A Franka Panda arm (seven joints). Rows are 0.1 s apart.
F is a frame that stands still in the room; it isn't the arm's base.
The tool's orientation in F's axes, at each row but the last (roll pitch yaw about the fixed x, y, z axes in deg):
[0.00, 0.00, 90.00]
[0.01, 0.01, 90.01]
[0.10, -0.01, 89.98]
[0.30, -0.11, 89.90]
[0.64, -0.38, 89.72]
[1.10, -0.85, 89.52]
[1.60, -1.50, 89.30]
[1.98, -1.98, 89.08]
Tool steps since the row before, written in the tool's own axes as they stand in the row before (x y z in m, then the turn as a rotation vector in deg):
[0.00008, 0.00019, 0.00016, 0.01, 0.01, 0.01]
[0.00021, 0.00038, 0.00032, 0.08, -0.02, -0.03]
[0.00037, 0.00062, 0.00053, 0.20, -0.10, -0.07]
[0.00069, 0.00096, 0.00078, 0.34, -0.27, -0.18]
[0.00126, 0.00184, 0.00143, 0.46, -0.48, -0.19]
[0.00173, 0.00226, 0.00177, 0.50, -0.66, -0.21]
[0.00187, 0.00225, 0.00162, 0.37, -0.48, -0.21]
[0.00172, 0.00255, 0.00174, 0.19, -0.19, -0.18]
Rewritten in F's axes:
[-0.00019, 0.00008, 0.00016, -0.01, 0.01, 0.01]
[-0.00038, 0.00021, 0.00032, 0.02, 0.08, -0.03]
[-0.00062, 0.00037, 0.00053, 0.10, 0.20, -0.07]
[-0.00095, 0.00069, 0.00079, 0.27, 0.34, -0.18]
[-0.00182, 0.00126, 0.00146, 0.48, 0.46, -0.19]
[-0.00221, 0.00172, 0.00184, 0.66, 0.50, -0.22]
[-0.00218, 0.00185, 0.00173, 0.48, 0.37, -0.21]
[-0.00246, 0.00170, 0.00189, 0.19, 0.19, -0.18]

